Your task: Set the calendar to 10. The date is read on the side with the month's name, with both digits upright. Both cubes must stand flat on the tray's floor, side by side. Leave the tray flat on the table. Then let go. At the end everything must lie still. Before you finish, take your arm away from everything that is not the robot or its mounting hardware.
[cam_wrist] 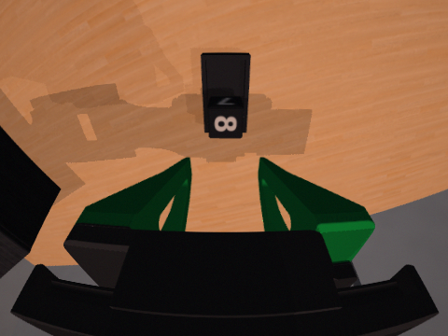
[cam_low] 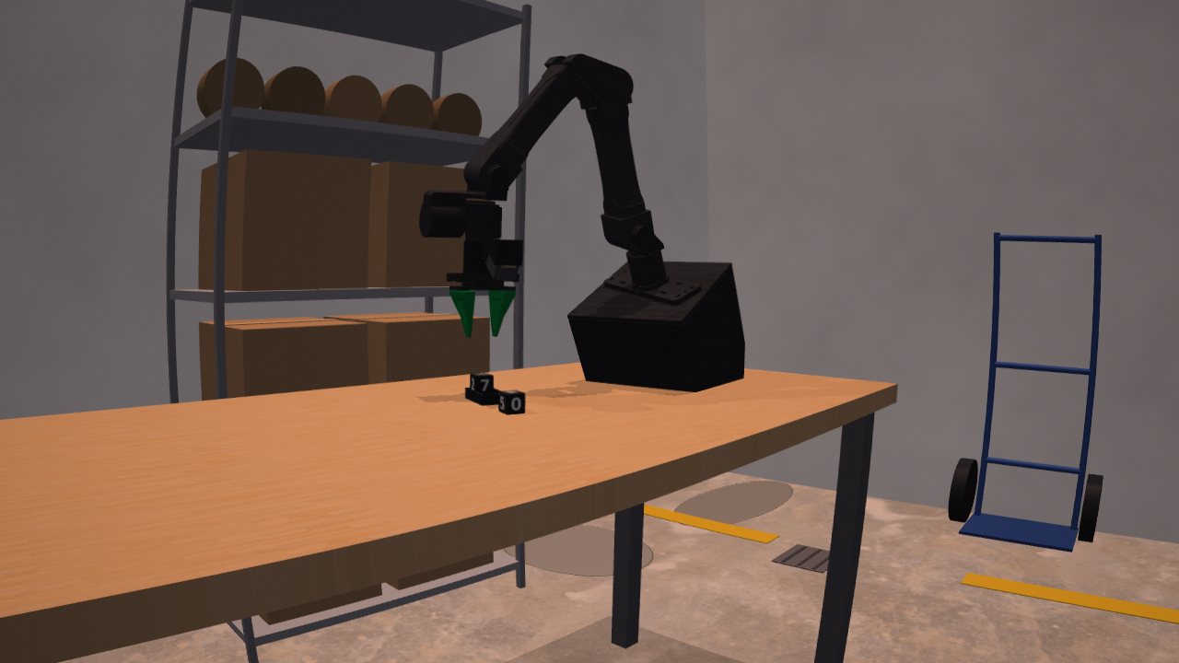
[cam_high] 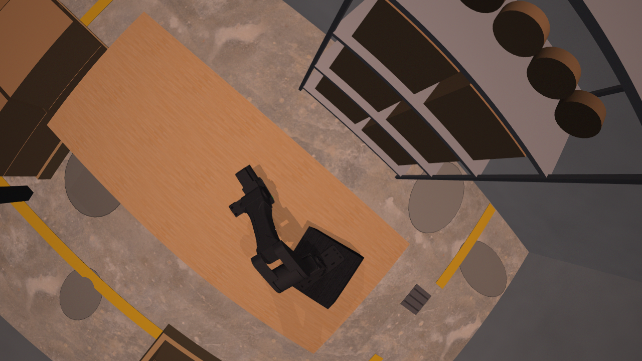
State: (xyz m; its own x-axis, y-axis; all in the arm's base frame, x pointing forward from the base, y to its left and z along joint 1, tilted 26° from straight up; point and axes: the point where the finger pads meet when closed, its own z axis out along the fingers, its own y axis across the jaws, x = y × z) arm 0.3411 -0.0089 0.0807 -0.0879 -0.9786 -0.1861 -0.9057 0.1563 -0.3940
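Now: the black tray 10 cm below my hand and 2 cm to the left of it.
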